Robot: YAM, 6 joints.
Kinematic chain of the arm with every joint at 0, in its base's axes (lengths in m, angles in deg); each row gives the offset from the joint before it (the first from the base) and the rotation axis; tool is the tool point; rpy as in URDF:
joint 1: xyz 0 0 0.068 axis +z
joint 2: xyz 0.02 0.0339 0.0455 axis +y
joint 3: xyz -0.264 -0.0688 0 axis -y
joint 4: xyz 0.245 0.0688 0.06 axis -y
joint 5: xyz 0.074 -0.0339 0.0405 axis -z
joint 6: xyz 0.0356 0 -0.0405 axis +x
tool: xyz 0 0 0 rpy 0 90 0
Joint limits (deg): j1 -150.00..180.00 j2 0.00..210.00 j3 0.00..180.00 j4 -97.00..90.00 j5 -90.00..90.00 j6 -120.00..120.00
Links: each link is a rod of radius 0.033 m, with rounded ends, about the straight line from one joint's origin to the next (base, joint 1, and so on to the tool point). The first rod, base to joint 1, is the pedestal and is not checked.
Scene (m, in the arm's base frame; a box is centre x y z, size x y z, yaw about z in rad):
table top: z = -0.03
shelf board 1: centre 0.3 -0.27 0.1 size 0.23 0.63 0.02 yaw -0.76
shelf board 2: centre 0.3 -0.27 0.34 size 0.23 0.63 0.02 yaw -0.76
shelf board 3: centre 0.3 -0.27 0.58 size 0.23 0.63 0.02 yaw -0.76
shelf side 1: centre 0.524 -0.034 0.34 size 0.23 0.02 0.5 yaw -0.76
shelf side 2: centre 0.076 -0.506 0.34 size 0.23 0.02 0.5 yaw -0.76
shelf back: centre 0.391 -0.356 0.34 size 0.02 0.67 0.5 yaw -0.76
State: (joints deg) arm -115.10 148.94 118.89 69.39 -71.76 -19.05
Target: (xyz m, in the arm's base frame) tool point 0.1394 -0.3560 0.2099
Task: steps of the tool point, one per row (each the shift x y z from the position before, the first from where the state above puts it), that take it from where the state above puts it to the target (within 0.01 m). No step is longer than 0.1 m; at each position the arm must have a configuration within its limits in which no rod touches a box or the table.
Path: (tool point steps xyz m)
1: 0.0282 0.0194 0.0167
2: 0.0287 0.0256 0.0133
3: 0.0280 0.0312 0.0092
4: 0.0270 0.0364 0.0048
5: 0.0378 0.0294 -0.0147
6: 0.0336 0.0357 -0.0161
7: 0.0284 0.0411 -0.0175
8: 0.0224 0.0455 -0.0187
9: 0.0288 -0.0400 0.0044
10: 0.0368 -0.0354 -0.0001
11: 0.0441 -0.0288 -0.0043

